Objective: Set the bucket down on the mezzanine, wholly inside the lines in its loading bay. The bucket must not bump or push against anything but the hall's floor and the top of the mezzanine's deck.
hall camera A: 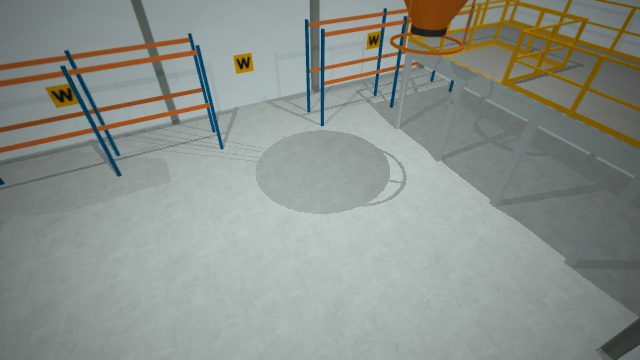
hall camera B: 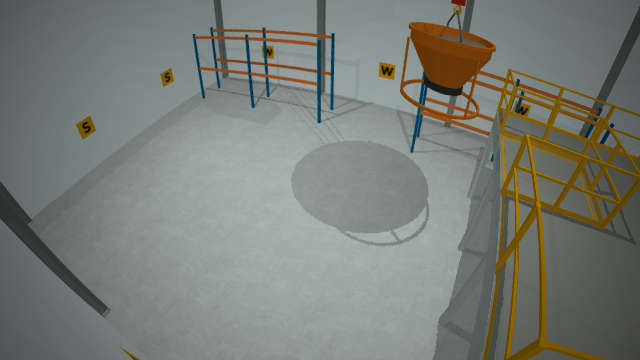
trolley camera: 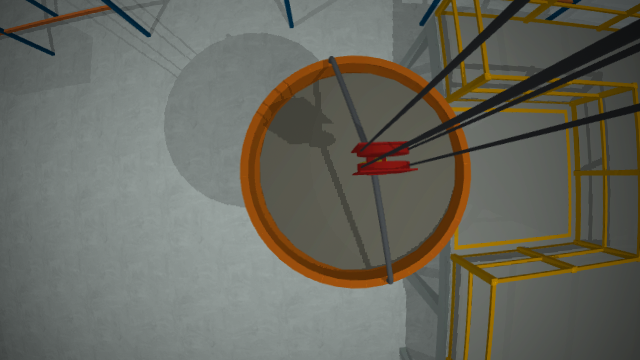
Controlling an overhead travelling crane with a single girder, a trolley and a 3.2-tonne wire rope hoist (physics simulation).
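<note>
The orange bucket (hall camera A: 435,16) (hall camera B: 447,62) (trolley camera: 300,200), with grey contents, a black outlet and a round foot ring, hangs nearly upright in the air beside the mezzanine (hall camera A: 480,56) (hall camera B: 590,285) (trolley camera: 560,320). My hook (hall camera B: 457,10) (trolley camera: 377,160) under the red block holds its bail; the hook is out of view in hall camera A. In the trolley view, the loading bay's yellow lines (trolley camera: 569,175) show right of the bucket, and the rim covers part of their left end. The bucket's height above the deck is hard to tell.
Yellow railings (hall camera A: 582,100) (hall camera B: 541,275) (trolley camera: 492,320) stand at both sides of the bay and behind it. Blue and orange racks (hall camera A: 322,75) (hall camera B: 319,80) stand along the W wall. The bucket's round shadow (hall camera A: 322,172) (hall camera B: 360,185) (trolley camera: 205,120) lies on the hall floor.
</note>
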